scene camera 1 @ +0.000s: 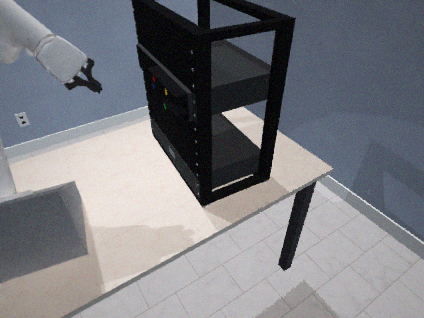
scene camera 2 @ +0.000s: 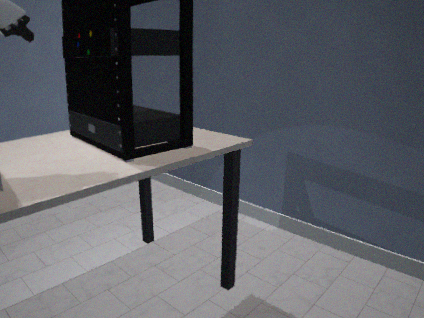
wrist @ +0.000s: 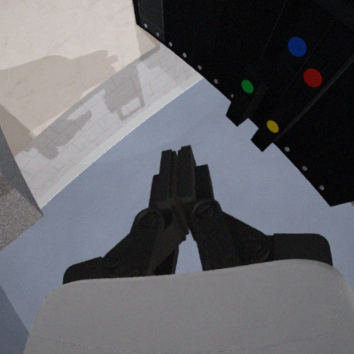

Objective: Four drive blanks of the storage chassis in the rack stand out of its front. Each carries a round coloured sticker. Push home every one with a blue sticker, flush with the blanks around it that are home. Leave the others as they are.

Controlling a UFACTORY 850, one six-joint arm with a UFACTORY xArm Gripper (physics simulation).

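Observation:
The storage chassis sits in the black rack point(scene camera 1: 201, 125) point(scene camera 2: 125, 100). Its blanks carry a blue sticker point(scene camera 1: 153, 86) point(scene camera 2: 78, 44) point(wrist: 297, 46), a red sticker point(scene camera 1: 154, 79) point(scene camera 2: 79, 36) point(wrist: 312, 77), a yellow sticker point(scene camera 1: 166, 92) point(scene camera 2: 90, 33) point(wrist: 272, 126) and a green sticker point(scene camera 1: 165, 106) point(scene camera 2: 88, 52) point(wrist: 247, 86). In the wrist view the green and yellow blanks plainly stand out; how far the dark blue and red ones stand out I cannot tell. My gripper point(scene camera 1: 100, 91) point(scene camera 2: 31, 38) point(wrist: 182, 166) is shut and empty, in the air in front of the rack, apart from the blanks.
The rack stands on the pale table point(scene camera 1: 125, 200) point(scene camera 2: 40, 155). A lower unit with a light label point(scene camera 1: 172, 152) point(scene camera 2: 91, 128) is at the rack's bottom. A grey box-like block point(scene camera 1: 42, 230) point(wrist: 17, 210) is on the table at the near left in scene view 1.

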